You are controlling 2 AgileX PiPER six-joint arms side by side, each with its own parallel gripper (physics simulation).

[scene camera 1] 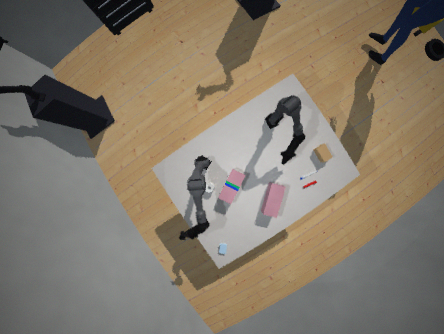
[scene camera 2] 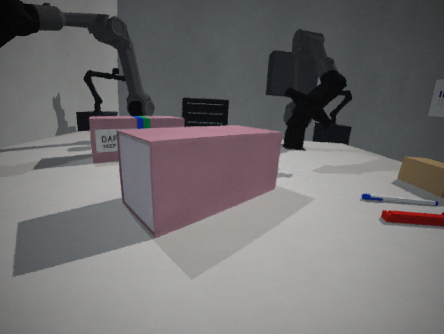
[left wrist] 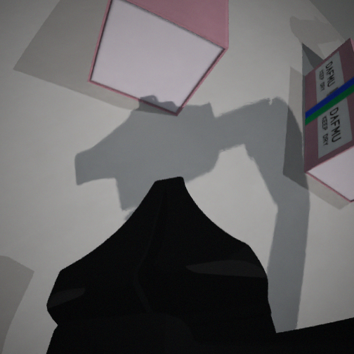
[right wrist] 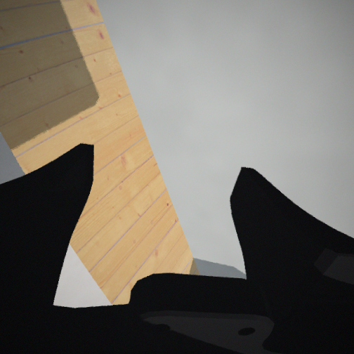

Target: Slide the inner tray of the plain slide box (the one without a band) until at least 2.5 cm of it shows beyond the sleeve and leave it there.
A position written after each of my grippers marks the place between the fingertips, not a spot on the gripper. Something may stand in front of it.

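Note:
Looking through the cameras, I find my left gripper [scene camera 2: 289,123], and the left wrist view gives me that same left gripper [left wrist: 172,195].
My right gripper [right wrist: 166,173] is there for me to see as well.

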